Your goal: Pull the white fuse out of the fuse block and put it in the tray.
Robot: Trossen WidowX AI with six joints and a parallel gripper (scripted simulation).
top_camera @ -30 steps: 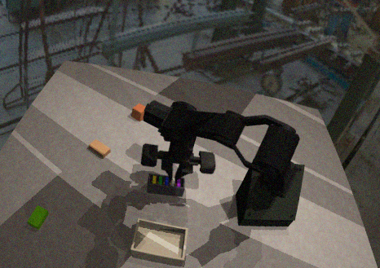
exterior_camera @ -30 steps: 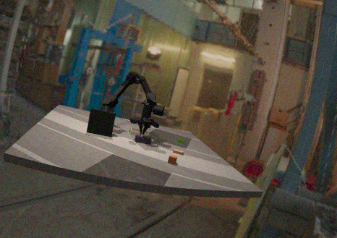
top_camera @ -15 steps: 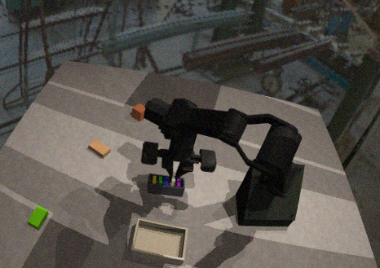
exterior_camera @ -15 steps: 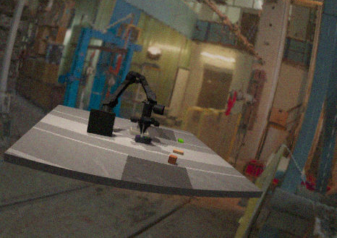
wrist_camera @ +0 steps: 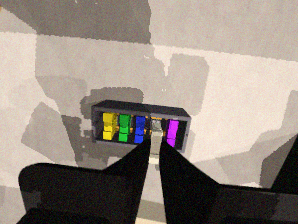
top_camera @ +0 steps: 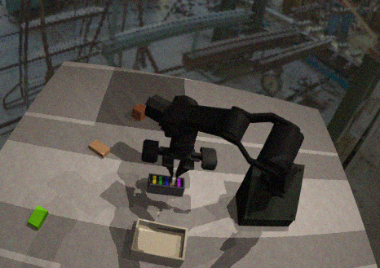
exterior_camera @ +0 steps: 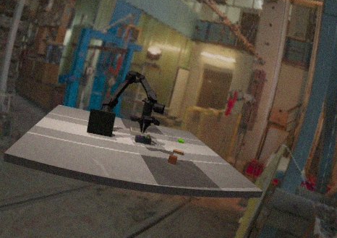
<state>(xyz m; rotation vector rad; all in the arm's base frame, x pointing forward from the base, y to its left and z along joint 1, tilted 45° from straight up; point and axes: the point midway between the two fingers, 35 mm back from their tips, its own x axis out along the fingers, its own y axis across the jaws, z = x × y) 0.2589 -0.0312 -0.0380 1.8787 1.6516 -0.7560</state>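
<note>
Now: gripper tip 19 cm to the right of the beige tray, 6 cm above it and 4 cm short of it. From my gripper tip the other things lie so: white fuse: 1 cm below; then orange cube: 32 cm to the right, 10 cm ahead, 4 cm below.
</note>
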